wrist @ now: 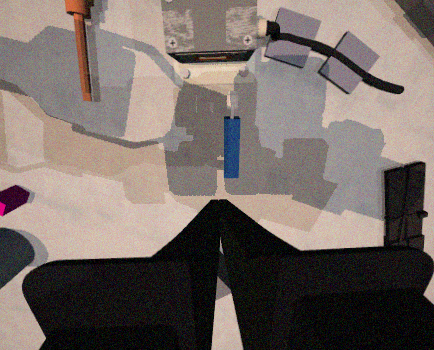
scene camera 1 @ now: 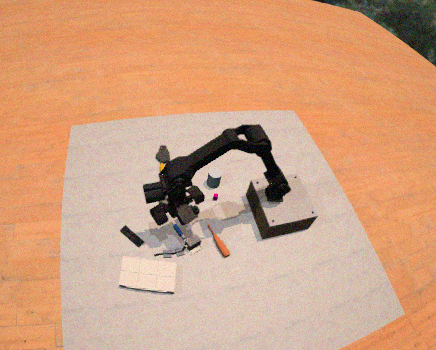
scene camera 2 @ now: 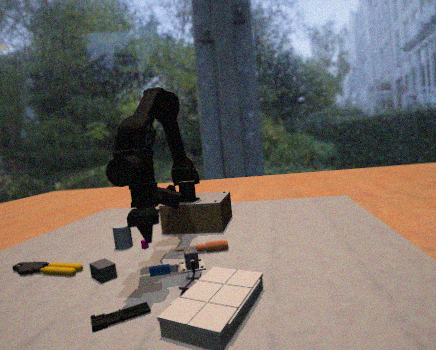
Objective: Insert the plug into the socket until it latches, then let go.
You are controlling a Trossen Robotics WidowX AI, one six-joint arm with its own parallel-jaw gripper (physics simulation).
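Frame: origin at the arm's base, x down, y right, z back, level; centimetres.
Seen in the pictures: gripper, fingertip midpoint: (wrist: 218,207) (scene camera 2: 149,242); arm's base at its link origin: (scene camera 1: 274,195) (scene camera 2: 188,200).
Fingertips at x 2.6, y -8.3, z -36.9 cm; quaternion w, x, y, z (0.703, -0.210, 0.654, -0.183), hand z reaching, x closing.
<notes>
Offsets run from my fingertips to a thing's middle. "*": to the spot under its first point.
The blue plug {dy -2.6, dx +6.8, dz +0.7 cm} (scene camera 1: 178,230) (scene camera 2: 160,270) (wrist: 232,147) lies on the mat in front of the socket, its pale metal tip pointing at the socket. The socket {dy -7.9, dx +5.6, dz +5.1 cm} (scene camera 1: 191,242) (scene camera 2: 191,260) (wrist: 210,25) is a grey block with screws on top, and its dark opening faces the plug. A gap separates tip and socket. In the wrist view the plug sits a little right of the opening's middle. My gripper (scene camera 2: 147,241) (wrist: 218,207) is shut and empty, with its tips above the mat behind the plug's rear end. In scene camera 1 the arm hides the fingertips.
An orange screwdriver {dy -6.0, dx +6.5, dz +14.6 cm} (scene camera 1: 220,242) (scene camera 2: 212,246) (wrist: 82,55) lies beside the socket. A black cable {* dy -11.2, dx +7.2, dz -1.8 cm} (wrist: 325,50) leaves the socket's side. Also around are a white-topped box {dy -20.8, dx +6.0, dz -10.8 cm} (scene camera 1: 148,274), a black bar {dy -4.9, dx +7.0, dz -17.3 cm} (scene camera 1: 132,236), pliers {* dy +23.3, dx +6.0, dz -6.5 cm} (scene camera 2: 62,269), a dark cube {dy +11.6, dx +6.0, dz -4.3 cm} (scene camera 2: 103,270), a grey cylinder {dy +21.7, dx +4.3, dz +15.3 cm} (scene camera 1: 214,180) and a magenta cube {dy +13.7, dx +6.6, dz +15.6 cm} (scene camera 1: 215,196).
</notes>
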